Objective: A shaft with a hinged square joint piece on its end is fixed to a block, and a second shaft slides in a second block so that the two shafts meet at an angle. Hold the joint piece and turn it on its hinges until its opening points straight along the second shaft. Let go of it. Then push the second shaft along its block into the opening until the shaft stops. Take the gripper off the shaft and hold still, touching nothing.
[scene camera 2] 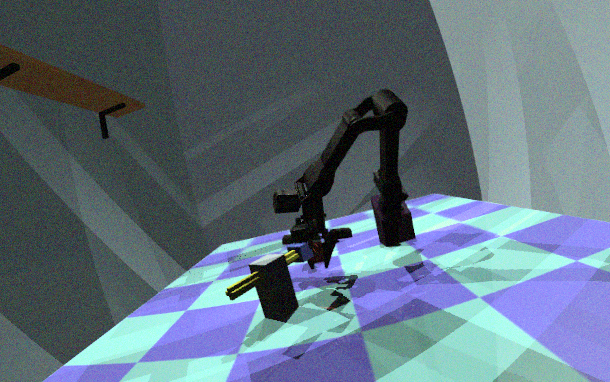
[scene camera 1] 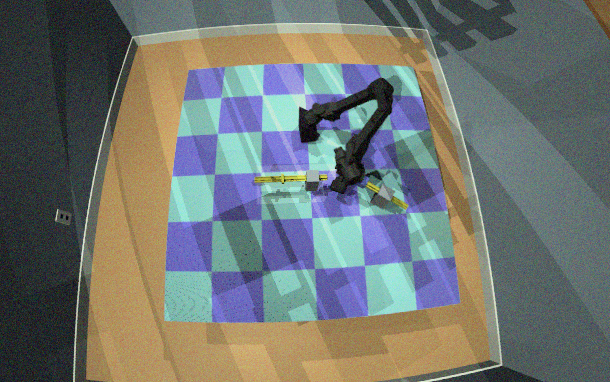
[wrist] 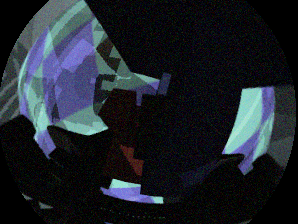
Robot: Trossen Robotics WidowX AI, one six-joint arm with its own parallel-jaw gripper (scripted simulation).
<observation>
I see my gripper (scene camera 2: 319, 268) and a reddish joint piece (wrist: 120, 112).
My gripper shows as well in the wrist view (wrist: 149, 124).
</observation>
